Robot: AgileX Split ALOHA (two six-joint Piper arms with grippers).
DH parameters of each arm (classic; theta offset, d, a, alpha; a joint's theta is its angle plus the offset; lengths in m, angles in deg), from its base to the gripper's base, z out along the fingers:
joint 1: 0 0.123 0 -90
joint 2: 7.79 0 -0.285 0
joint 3: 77.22 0 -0.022 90
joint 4: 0 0.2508 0 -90
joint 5: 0 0 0.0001 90
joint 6: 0 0.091 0 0
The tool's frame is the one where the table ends.
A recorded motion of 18 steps. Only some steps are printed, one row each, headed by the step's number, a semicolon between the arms.
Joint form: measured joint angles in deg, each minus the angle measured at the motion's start. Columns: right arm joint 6, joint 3, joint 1, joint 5, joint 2, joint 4; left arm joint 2, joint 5, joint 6, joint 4, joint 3, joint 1.
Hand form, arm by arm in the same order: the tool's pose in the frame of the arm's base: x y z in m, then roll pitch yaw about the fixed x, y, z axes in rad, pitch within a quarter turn. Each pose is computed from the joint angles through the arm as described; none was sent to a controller.
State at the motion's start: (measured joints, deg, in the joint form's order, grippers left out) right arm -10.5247 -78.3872 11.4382 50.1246 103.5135 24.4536; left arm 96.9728 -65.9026 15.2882 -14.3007 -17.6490 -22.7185
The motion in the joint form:
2: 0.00 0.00 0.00 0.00 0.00 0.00; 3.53 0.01 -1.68 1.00 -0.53 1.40
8: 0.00 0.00 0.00 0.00 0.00 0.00; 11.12 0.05 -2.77 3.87 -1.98 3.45
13: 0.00 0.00 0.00 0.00 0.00 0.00; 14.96 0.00 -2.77 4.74 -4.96 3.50
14: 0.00 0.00 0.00 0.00 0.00 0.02; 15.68 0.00 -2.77 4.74 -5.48 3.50
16: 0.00 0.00 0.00 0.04 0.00 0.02; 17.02 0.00 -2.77 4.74 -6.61 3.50
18: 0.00 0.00 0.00 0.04 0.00 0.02; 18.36 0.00 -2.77 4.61 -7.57 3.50
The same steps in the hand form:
2: 0.3661 0.1036 0.2430 2.7813 0.3575 -3.0432; 0.2425 -0.0742 0.1351 2.4152 1.2948 2.2401
8: 0.3661 0.1036 0.2430 2.7813 0.3575 -3.0432; 0.2505 -0.0717 0.1049 2.5924 1.2058 2.3996
13: 0.3661 0.1036 0.2430 2.7813 0.3575 -3.0432; 0.2624 -0.0769 0.0941 2.6034 1.1921 2.3956
14: 0.3661 0.1036 0.2431 2.7809 0.3575 -3.0434; 0.2644 -0.0776 0.0919 2.6071 1.1889 2.3991
16: 0.3661 0.1036 0.2430 2.7809 0.3569 -3.0432; 0.2689 -0.0791 0.0879 2.6110 1.1856 2.4027
18: 0.3661 0.1036 0.2430 2.7809 0.3569 -3.0432; 0.2725 -0.0802 0.0835 2.6183 1.1795 2.4117

